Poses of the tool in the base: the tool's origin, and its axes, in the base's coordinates. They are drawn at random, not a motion.
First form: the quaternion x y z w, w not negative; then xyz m.
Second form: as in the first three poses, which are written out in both.
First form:
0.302, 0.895, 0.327, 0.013, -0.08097, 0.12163, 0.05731
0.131, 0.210, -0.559, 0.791, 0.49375, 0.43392, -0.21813
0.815, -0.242, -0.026, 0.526, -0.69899, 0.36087, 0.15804
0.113, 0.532, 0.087, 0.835, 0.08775, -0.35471, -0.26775
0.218, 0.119, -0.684, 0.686, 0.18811, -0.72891, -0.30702
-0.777, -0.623, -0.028, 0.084, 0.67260, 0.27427, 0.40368
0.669, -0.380, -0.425, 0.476, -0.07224, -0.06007, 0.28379
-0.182, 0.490, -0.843, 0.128, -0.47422, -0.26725, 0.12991
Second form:
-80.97, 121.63, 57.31, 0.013, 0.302, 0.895, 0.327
493.75, 433.92, -218.13, 0.791, 0.131, 0.210, -0.559
-698.99, 360.87, 158.04, 0.526, 0.815, -0.242, -0.026
87.75, -354.71, -267.75, 0.835, 0.113, 0.532, 0.087
188.11, -728.91, -307.02, 0.686, 0.218, 0.119, -0.684
672.60, 274.27, 403.68, 0.084, -0.777, -0.623, -0.028
-72.24, -60.07, 283.79, 0.476, 0.669, -0.380, -0.425
-474.22, -267.25, 129.91, 0.128, -0.182, 0.490, -0.843

